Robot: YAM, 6 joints.
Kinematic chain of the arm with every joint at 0, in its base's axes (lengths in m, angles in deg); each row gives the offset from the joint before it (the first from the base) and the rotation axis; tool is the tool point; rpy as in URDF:
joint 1: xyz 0 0 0.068 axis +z
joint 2: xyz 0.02 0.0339 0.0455 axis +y
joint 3: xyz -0.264 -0.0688 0 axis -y
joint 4: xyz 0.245 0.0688 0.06 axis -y
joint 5: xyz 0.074 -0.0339 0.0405 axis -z
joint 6: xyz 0.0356 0 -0.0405 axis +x
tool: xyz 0 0 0 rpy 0 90 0
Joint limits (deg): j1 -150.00..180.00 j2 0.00..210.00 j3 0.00..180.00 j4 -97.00..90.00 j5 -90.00..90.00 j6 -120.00..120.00
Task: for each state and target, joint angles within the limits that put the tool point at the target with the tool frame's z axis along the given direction. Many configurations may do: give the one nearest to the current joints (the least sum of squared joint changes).
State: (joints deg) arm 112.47 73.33 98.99 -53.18 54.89 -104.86
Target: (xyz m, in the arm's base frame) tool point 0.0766 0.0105 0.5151 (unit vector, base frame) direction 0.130 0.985 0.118
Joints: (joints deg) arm 161.17 26.72 85.32 -27.40 76.84 -104.86
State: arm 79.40 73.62 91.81 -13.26 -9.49 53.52
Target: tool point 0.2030 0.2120 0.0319 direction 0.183 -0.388 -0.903
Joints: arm 48.97 122.06 55.67 -34.42 23.13 53.52
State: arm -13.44 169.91 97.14 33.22 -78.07 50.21
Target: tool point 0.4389 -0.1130 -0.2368 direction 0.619 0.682 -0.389
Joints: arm -18.23 192.23 114.21 31.94 -57.31 50.21
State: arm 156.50 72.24 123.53 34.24 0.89 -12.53
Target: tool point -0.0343 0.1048 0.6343 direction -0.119 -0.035 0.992
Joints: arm 105.83 67.98 95.60 62.46 -7.13 -12.53
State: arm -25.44 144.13 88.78 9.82 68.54 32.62
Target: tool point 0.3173 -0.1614 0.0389 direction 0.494 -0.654 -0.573
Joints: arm -24.74 123.41 44.67 40.32 22.78 32.62
